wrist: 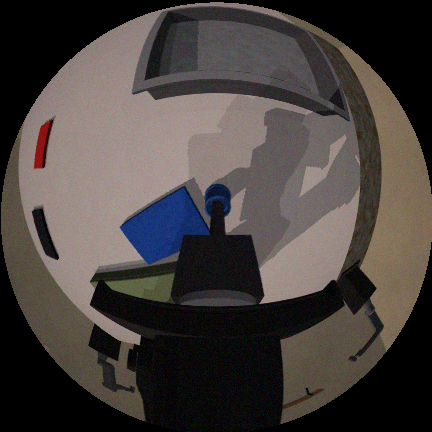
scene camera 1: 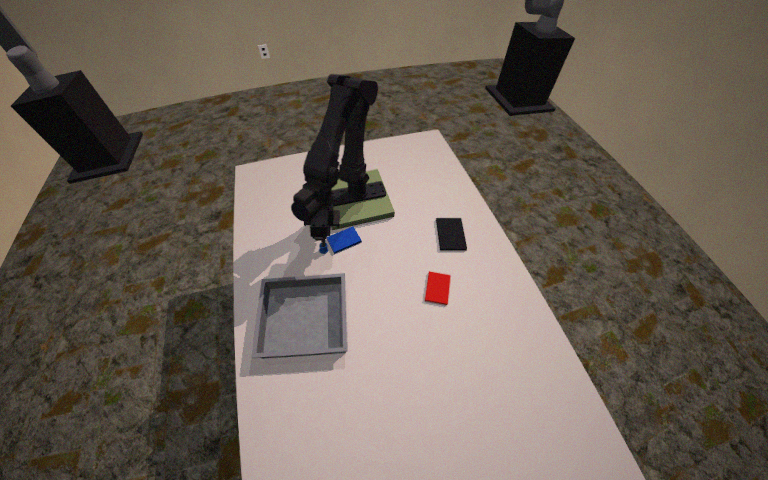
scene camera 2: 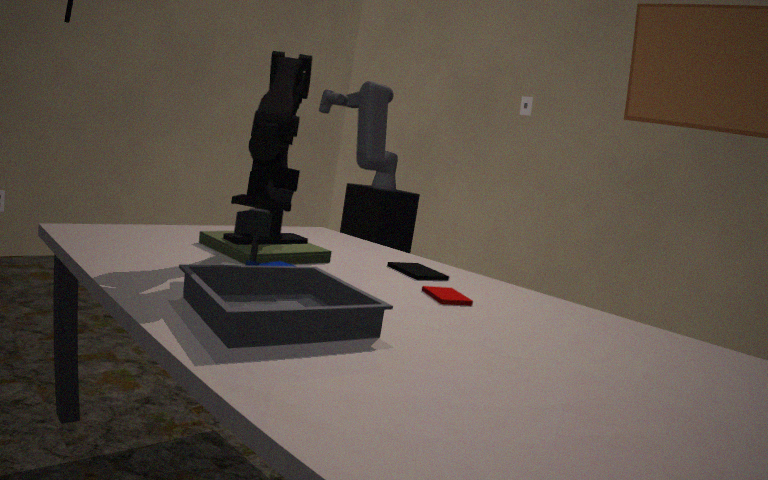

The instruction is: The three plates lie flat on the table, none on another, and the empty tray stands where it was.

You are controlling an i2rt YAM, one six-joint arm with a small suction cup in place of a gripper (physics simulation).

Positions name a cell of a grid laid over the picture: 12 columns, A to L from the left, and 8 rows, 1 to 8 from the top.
Labels:
My suction cup (wrist: F4): 15 cm from the lens. A blue plate (wrist: E5): 18 cm from the lens. A grey tray (wrist: F2) is 22 cm from the lens. The marked spots on the blue plate and the grey tray are 24 cm apart.

